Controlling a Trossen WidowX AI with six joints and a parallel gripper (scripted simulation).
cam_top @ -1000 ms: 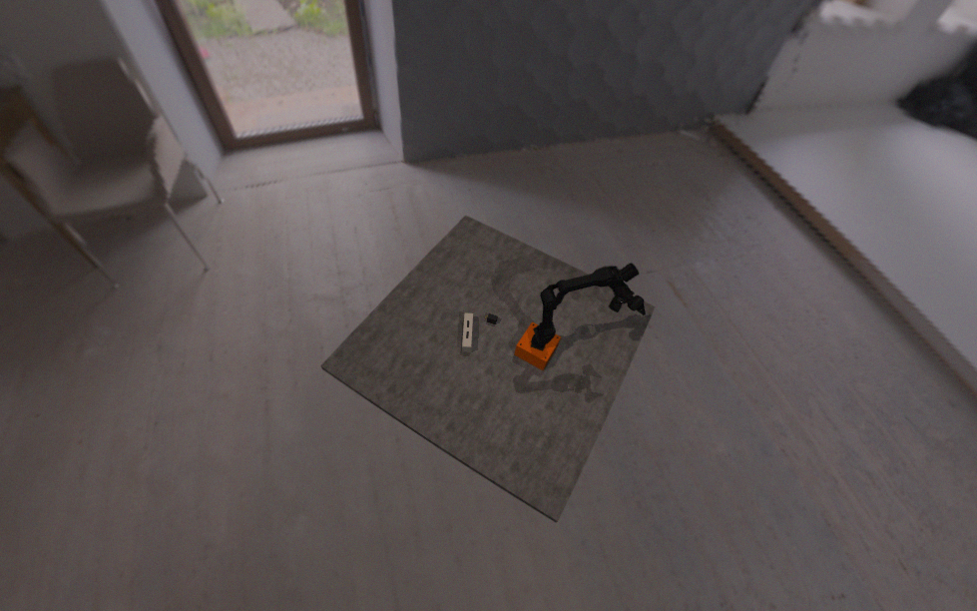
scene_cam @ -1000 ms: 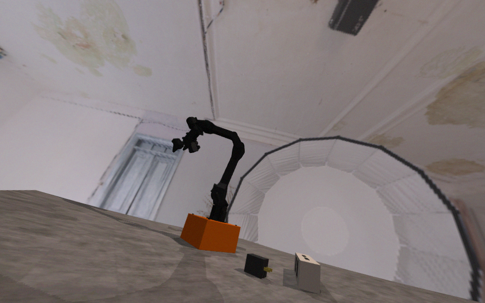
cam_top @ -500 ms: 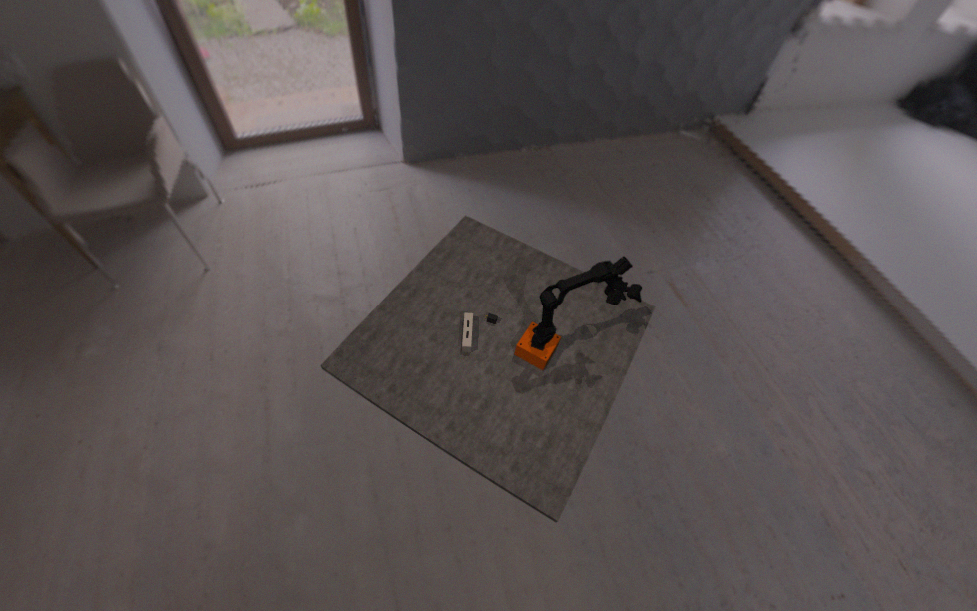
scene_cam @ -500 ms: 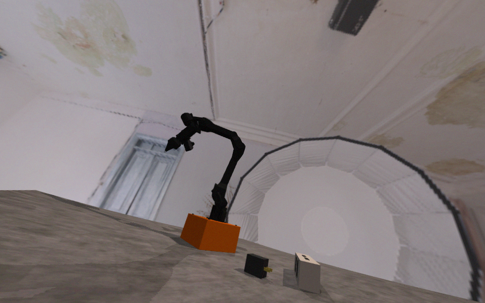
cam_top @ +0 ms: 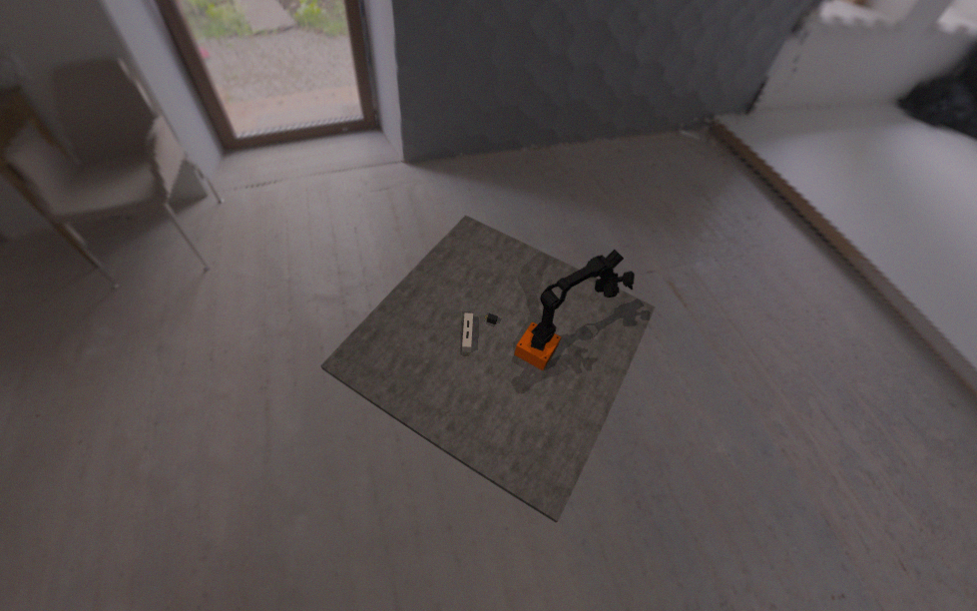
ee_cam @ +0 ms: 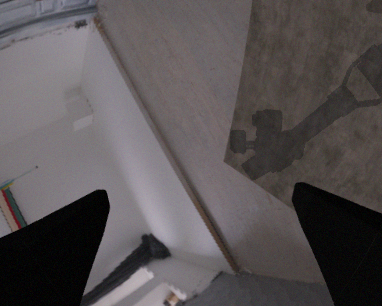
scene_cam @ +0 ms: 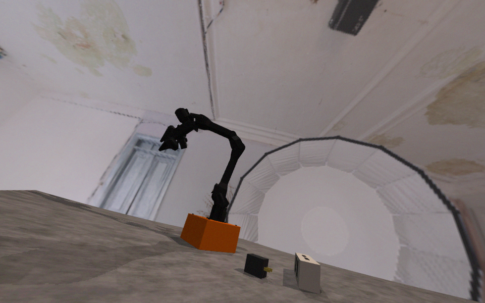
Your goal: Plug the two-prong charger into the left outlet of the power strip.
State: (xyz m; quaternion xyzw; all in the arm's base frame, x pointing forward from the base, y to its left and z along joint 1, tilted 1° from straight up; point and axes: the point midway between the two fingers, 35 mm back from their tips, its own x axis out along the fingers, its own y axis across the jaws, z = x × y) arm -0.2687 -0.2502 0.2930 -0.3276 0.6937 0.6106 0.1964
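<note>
My gripper tip is 580 mm short of the black two-prong charger, 170 mm to the right of it and 350 mm above it.
</note>
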